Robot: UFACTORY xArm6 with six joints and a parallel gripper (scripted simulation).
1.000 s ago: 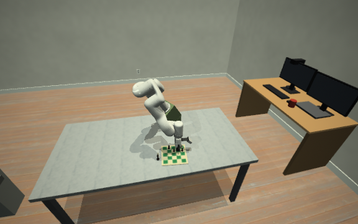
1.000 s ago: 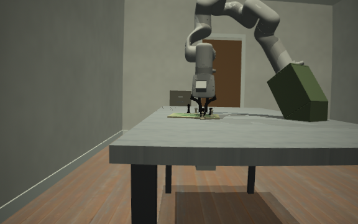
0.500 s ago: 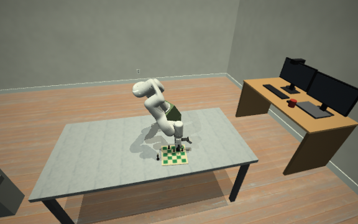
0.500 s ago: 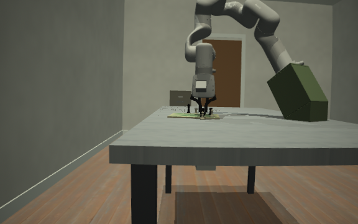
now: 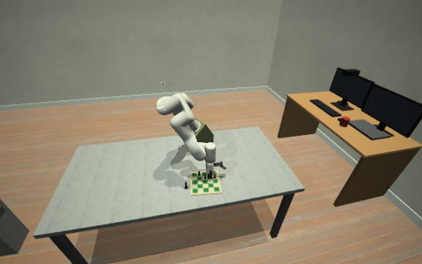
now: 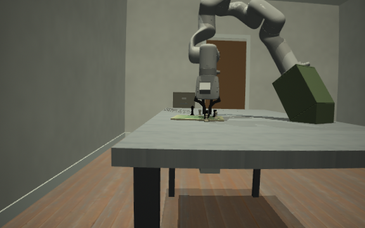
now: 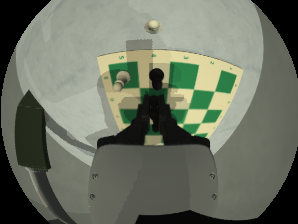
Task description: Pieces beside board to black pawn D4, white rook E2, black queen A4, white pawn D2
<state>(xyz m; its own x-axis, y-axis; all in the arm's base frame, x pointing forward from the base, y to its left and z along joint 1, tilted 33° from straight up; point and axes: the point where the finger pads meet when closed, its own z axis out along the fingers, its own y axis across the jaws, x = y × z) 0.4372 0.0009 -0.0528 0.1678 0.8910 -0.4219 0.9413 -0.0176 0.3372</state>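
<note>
The white rook is 18 cm to the right of my hand, 2 cm below it and 1 cm ahead of it. Round my hand: chessboard (4 cm to the right, 3 cm below, 3 cm ahead); black queen (19 cm to the right, 4 cm ahead, 1 cm below).
</note>
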